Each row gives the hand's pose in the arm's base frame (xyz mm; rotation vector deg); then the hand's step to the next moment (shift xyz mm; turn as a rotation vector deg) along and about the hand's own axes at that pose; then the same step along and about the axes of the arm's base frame.
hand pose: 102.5 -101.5 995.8 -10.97 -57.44 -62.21
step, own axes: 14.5 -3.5 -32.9 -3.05 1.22 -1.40
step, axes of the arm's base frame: 17.8 -30.2 -8.9 1.51 1.77 -2.71
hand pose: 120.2 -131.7 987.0 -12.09 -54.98 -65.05
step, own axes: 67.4 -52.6 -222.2 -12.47 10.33 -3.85
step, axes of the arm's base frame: 81.5 -199.9 -100.3 9.64 10.74 -8.30
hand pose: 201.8 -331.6 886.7 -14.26 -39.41 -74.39
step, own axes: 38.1 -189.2 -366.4 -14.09 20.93 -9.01
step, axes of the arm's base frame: -54.1 -279.2 -301.1 21.10 12.19 -11.13
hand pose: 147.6 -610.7 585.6 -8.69 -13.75 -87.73
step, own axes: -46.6 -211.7 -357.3 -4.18 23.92 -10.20
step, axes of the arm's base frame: -191.0 -50.9 -368.2 24.38 2.41 -9.66
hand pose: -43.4 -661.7 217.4 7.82 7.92 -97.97
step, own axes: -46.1 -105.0 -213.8 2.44 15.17 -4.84
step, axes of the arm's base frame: -95.0 96.3 -201.4 14.72 -3.71 -5.39
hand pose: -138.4 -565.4 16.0 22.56 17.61 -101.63
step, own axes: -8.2 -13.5 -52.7 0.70 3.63 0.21
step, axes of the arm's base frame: -6.1 32.0 -44.4 3.36 -1.55 -0.10
